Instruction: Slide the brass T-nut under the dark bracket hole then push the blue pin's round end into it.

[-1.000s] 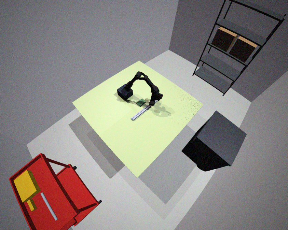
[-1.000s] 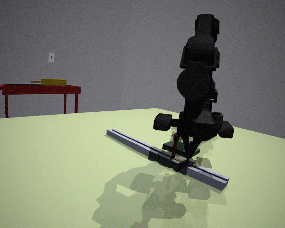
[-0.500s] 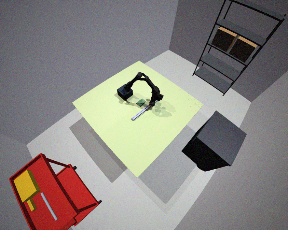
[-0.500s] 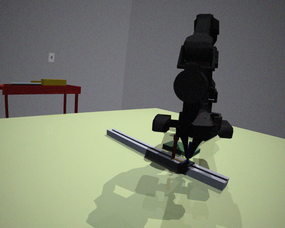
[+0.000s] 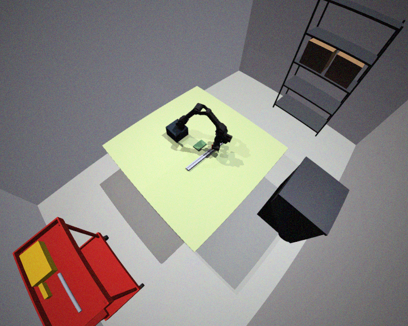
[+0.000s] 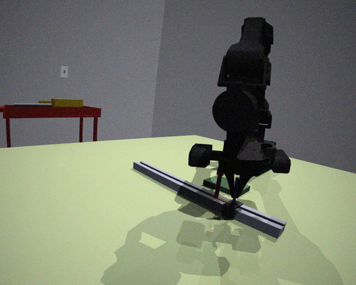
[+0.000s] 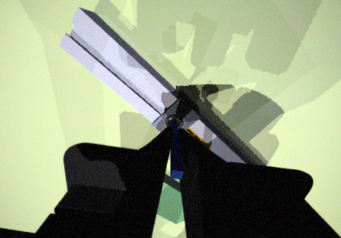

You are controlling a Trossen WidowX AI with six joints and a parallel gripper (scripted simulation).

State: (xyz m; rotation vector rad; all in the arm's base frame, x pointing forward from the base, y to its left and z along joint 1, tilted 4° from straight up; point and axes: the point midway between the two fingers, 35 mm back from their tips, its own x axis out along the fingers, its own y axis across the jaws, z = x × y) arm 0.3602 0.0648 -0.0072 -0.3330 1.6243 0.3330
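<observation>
The brass T-nut lies 1 cm behind my gripper tip, 2 cm to the right of it and 1 cm above it. Round my gripper tip: green tray (14 cm behind, 5 cm to the right, 3 cm below); then blue pin (right at my gripper tip).
</observation>
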